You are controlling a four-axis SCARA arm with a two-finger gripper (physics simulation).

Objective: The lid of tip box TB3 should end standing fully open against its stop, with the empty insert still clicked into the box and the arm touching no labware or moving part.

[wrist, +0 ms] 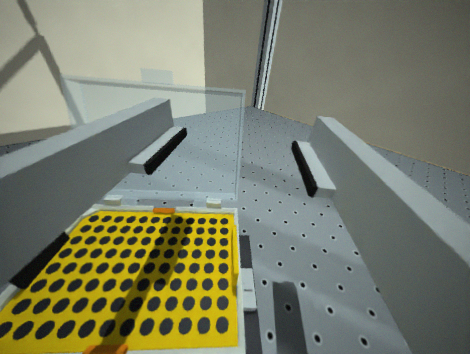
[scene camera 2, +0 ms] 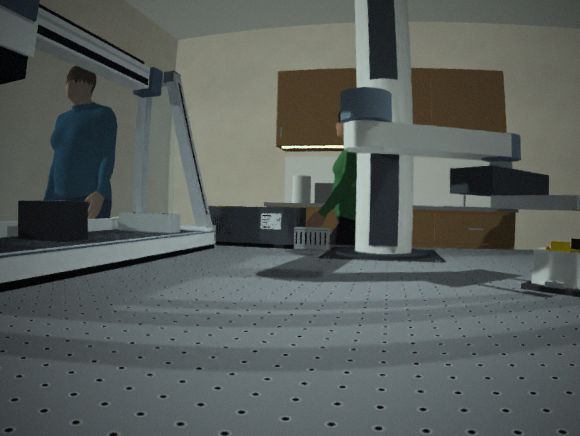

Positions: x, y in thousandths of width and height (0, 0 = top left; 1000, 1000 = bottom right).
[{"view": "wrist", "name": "my gripper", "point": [512, 352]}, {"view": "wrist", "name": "yellow insert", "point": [252, 778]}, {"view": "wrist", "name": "clear lid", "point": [437, 470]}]
